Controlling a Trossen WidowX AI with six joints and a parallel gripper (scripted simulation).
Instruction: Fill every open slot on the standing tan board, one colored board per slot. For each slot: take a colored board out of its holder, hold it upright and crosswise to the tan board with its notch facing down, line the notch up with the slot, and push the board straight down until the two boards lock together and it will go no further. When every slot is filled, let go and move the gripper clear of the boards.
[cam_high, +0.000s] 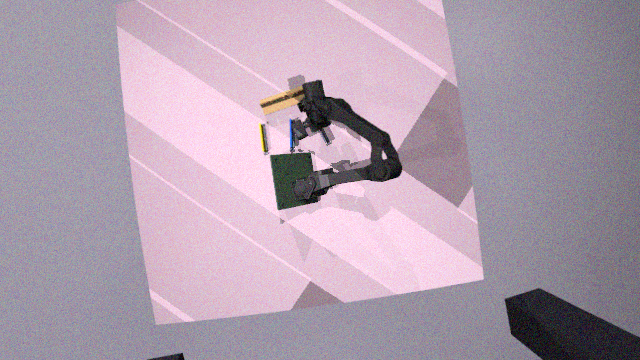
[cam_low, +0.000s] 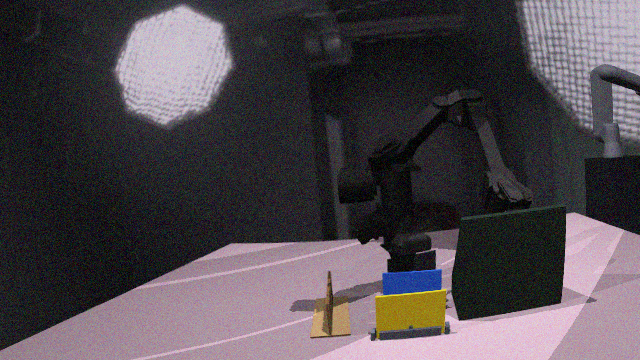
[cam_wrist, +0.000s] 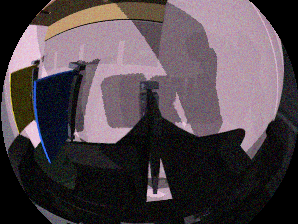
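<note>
Now: gripper tip 120 mm short of the tan board and 100 mm to the right of it. From my gripper tip the other things lie so: yellow board (210 mm to the left); then blue board (10 mm behind, 100 mm to the left); then black board (20 mm behind, 10 mm to the right).
</note>
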